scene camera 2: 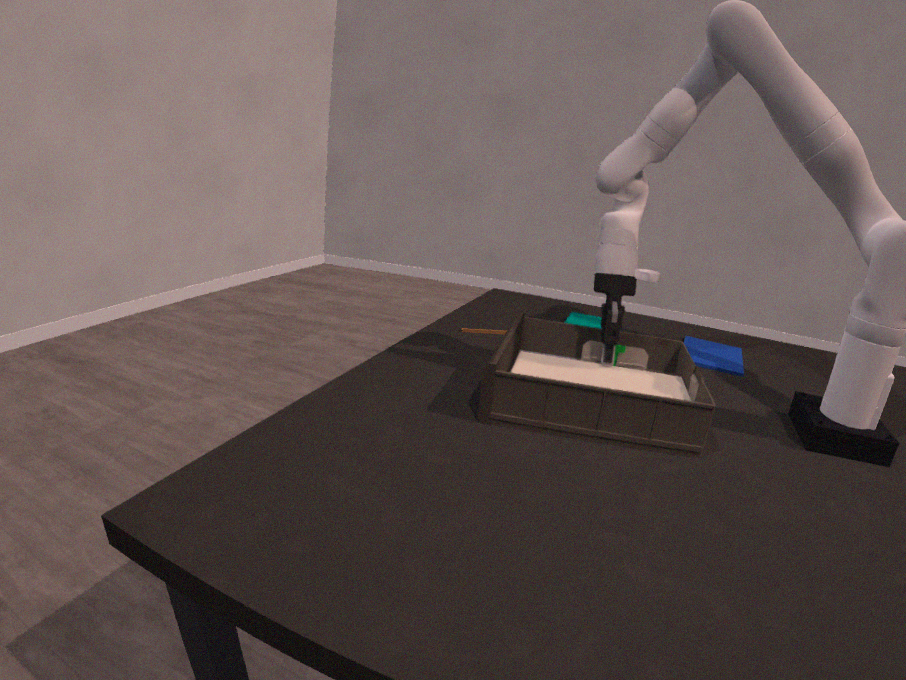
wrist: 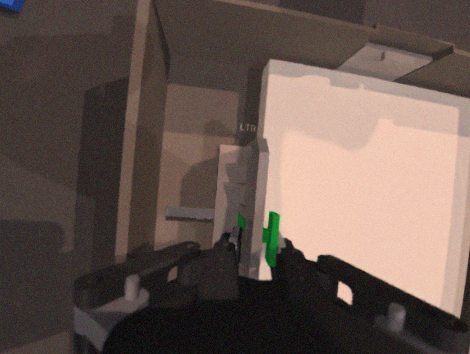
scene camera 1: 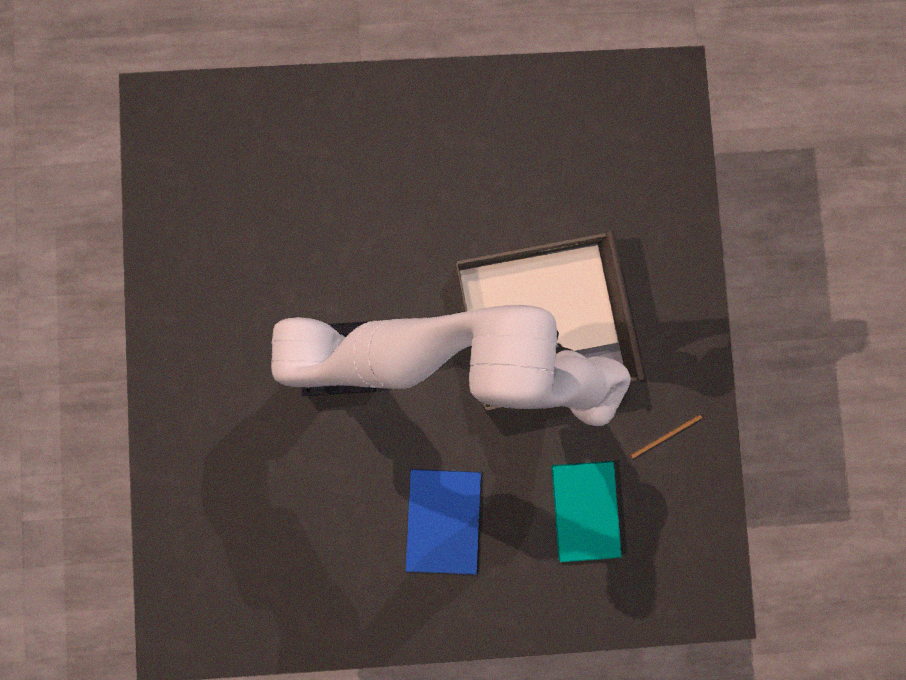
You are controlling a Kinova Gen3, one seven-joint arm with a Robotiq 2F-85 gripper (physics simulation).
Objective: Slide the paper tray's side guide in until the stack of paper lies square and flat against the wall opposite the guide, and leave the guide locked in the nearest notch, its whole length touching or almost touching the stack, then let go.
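Places are measured from the arm's base along level axes (x ahead, y left, z up), in metres.
Pixels of known places: gripper, between the fingertips: [scene camera 2: 606,364] [wrist: 255,241]; arm's base, origin of its link: [scene camera 2: 845,416].
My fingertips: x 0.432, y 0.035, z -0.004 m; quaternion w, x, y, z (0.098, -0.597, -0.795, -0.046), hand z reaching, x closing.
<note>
Ahead of a thing's pixels: the offset from my fingertips to its middle. "spot": to the spot under its first point.
The paper tray @(dx -0.001, dy +0.071, dz +0.006 m) [scene camera 1: 623,311] [scene camera 2: 574,411] [wrist: 131,150] stands turned a little on the table. The cream paper stack @(dx -0.018, dy +0.102, dz -0.012 m) [scene camera 1: 545,289] [scene camera 2: 600,376] [wrist: 370,195] lies flat in it, its far edge nearly parallel and close to the upper wall in the overhead view. The grey side guide @(dx -0.013, dy -0.002, dz +0.004 m) [scene camera 2: 635,357] [wrist: 260,185] stands upright along the stack's near side, touching or almost touching it; the lower part is hidden. Its green tab @(dx -0.013, dy -0.002, dz +0.034 m) [wrist: 273,239] is between the fingers. My gripper [scene camera 2: 608,357] [wrist: 255,241] is shut on the guide's green tab; the arm hides it overhead. Notches are not visible.
A blue flat box @(dx -0.182, dy -0.363, dz -0.038 m) [scene camera 1: 443,522] [scene camera 2: 714,355] and a teal one @(dx +0.116, dy -0.318, dz -0.033 m) [scene camera 1: 587,512] [scene camera 2: 583,320] lie beside the tray. An orange stick @(dx +0.280, dy -0.151, dz -0.038 m) [scene camera 1: 666,436] [scene camera 2: 483,331] lies near the tray's corner. The tray walls rise around the fingers. A light plate @(spot: dx -0.152, dy +0.037, dz +0.026 m) [wrist: 385,61] is at one end wall.
</note>
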